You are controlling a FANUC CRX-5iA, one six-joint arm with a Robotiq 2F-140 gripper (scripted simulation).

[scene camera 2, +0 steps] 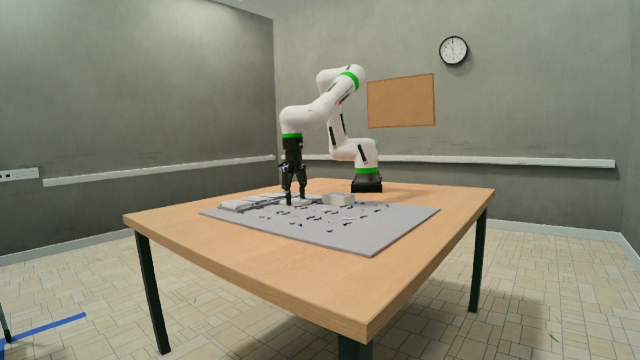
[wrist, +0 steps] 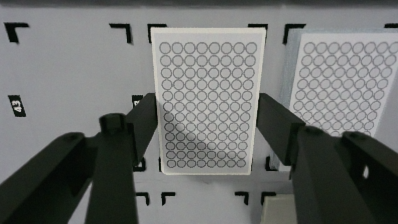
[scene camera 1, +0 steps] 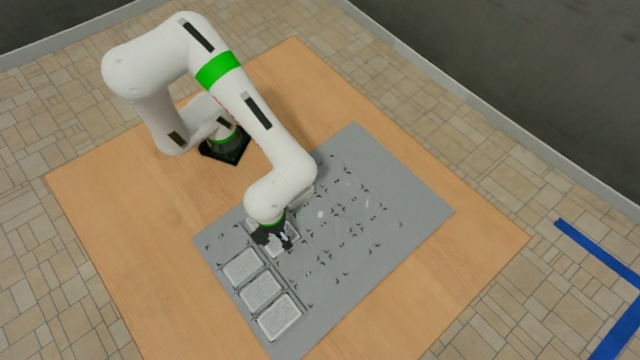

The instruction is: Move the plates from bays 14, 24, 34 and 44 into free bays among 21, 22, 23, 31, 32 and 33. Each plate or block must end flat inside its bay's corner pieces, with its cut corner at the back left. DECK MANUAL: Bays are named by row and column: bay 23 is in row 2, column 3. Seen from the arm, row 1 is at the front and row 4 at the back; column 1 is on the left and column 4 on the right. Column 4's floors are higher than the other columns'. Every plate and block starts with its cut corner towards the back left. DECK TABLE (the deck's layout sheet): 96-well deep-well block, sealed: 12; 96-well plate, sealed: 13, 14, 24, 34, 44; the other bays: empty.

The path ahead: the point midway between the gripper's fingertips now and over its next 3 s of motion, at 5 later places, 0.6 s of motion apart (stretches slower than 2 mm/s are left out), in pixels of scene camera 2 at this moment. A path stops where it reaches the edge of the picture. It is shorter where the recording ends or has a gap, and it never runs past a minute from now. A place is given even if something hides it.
My gripper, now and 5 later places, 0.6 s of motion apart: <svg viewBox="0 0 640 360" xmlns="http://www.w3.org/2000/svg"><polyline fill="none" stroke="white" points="295,202 295,203 295,199 295,195 295,190 294,187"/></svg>
